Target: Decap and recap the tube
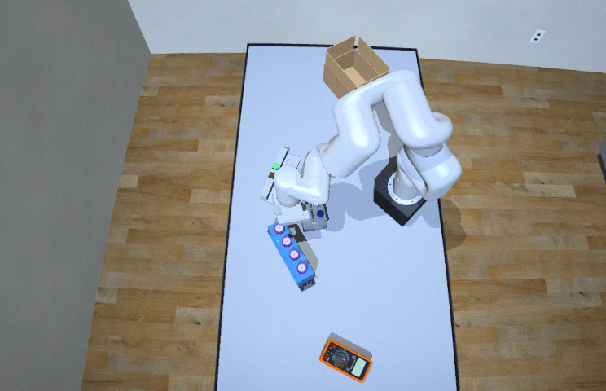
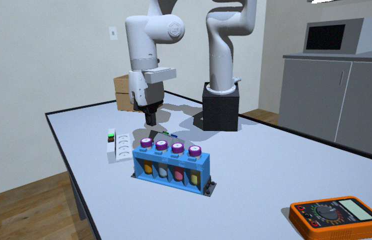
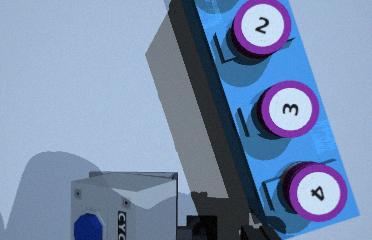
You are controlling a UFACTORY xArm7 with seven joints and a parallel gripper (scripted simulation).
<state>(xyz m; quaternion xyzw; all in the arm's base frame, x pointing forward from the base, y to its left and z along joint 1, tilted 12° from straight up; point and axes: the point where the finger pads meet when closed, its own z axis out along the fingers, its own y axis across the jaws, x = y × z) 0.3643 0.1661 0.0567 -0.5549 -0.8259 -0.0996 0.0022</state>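
The green ready key is 100 mm to the right of my hand, 100 mm below it and 80 mm behind it. From my hand the other things lie so: cap 3: 80 mm to the left, 60 mm below; cap 4: 60 mm below, 40 mm to the left, 30 mm ahead; purple cap marked 2: 120 mm to the left, 60 mm below, 40 mm behind.
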